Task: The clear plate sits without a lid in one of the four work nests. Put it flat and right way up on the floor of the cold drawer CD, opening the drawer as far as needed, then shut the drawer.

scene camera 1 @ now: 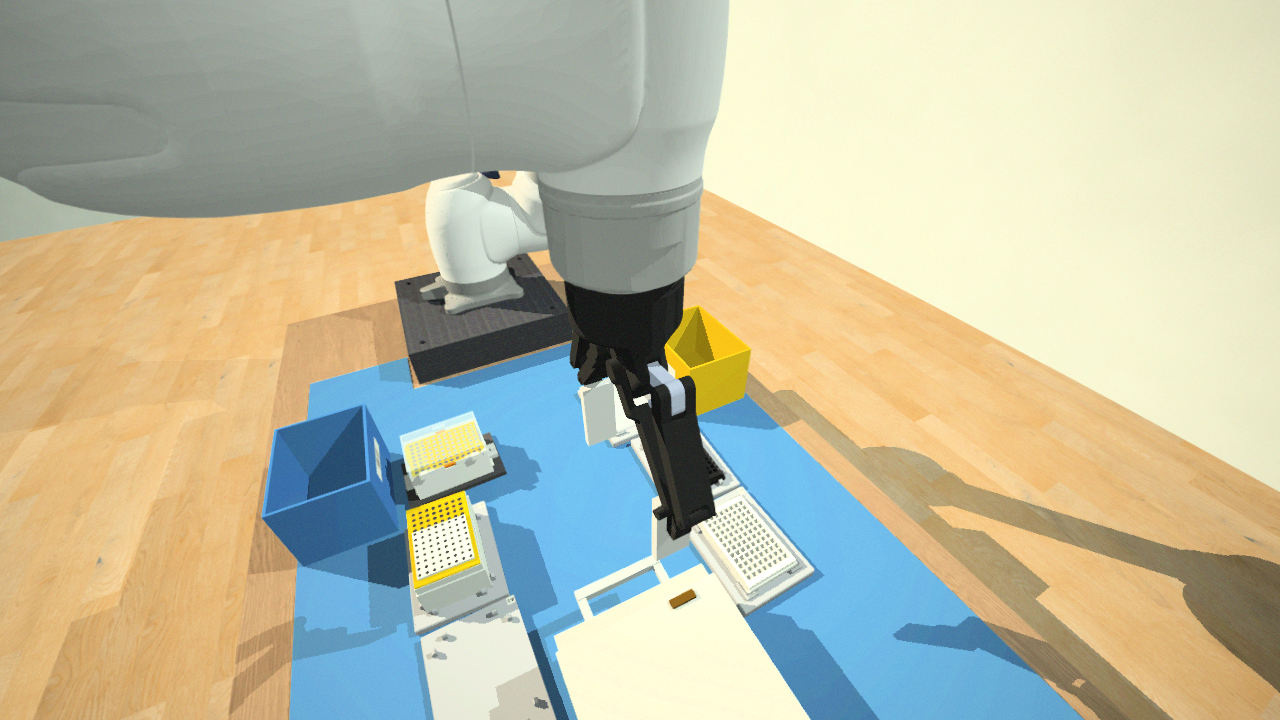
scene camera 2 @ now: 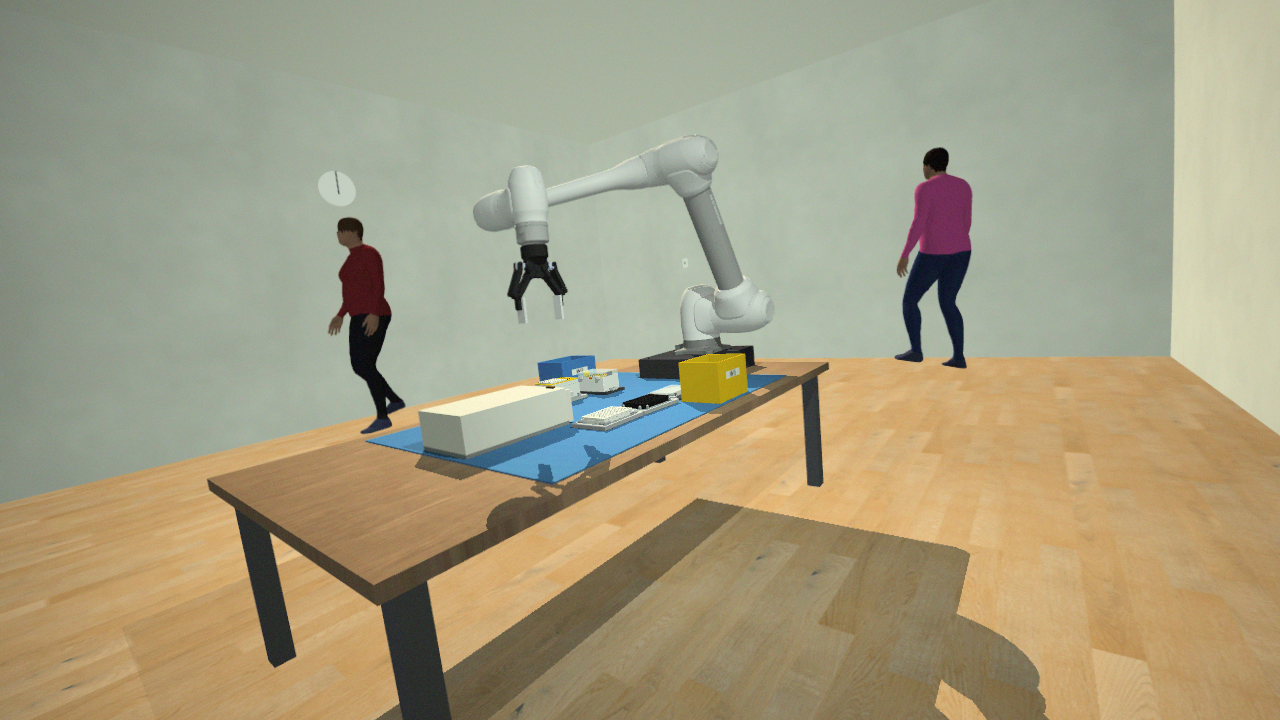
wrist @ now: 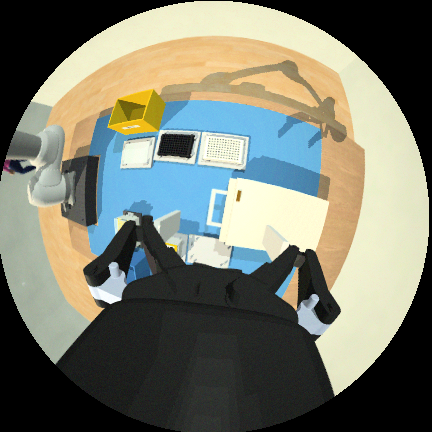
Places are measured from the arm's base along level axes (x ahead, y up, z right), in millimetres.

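Where they show: gripper, between the fingertips: (scene camera 1: 632, 487) (scene camera 2: 542, 321) (wrist: 221, 226); arm's base, origin of its link: (scene camera 1: 479, 288) (scene camera 2: 702, 351) (wrist: 68, 187).
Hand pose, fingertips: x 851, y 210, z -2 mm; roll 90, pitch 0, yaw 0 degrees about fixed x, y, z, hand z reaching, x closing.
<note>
Each offset is from my fingertips to the top centre of the thing. "spot": to the spot under its first point.
A pale plate with rows of wells {spot: dy -261, dx -17, dz -187 mm} (scene camera 1: 750, 544) (scene camera 2: 608, 413) (wrist: 223, 148), apparently the clear plate, lies flat and without a lid in a white nest {dy -269, dx -29, dz -187 mm} (scene camera 1: 756, 601) (wrist: 222, 165). The cold drawer's cream housing (scene camera 1: 671, 653) (scene camera 2: 501, 420) (wrist: 285, 205) stands beside that nest. Its white handle {spot: dy -211, dx -33, dz +9 mm} (scene camera 1: 617, 579) (wrist: 210, 207) sticks out towards the robot base. The drawer looks shut; its inside is hidden. My gripper (scene camera 1: 633, 474) (scene camera 2: 540, 311) (wrist: 221, 226) is wide open and empty, pointing down high above the table, near the handle end of the housing in the wrist view.
A black plate {dy -261, dx -201, dz -188 mm} (wrist: 176, 145) and a white nest {spot: dy -268, dx -359, dz -158 mm} (wrist: 137, 152) continue the plate's row towards the yellow bin {dy -167, dx -382, dz -319 mm} (scene camera 1: 720, 367) (scene camera 2: 713, 378) (wrist: 137, 112). Opposite are a yellow tip rack {dy -211, dx -197, dz +192 mm} (scene camera 1: 443, 537), a clear-lidded tip box {dy -210, dx -373, dz +163 mm} (scene camera 1: 447, 456), a bare nest {dy -265, dx -26, dz +188 mm} (scene camera 1: 474, 662) and a blue bin {dy -167, dx -380, dz +327 mm} (scene camera 1: 331, 501).
</note>
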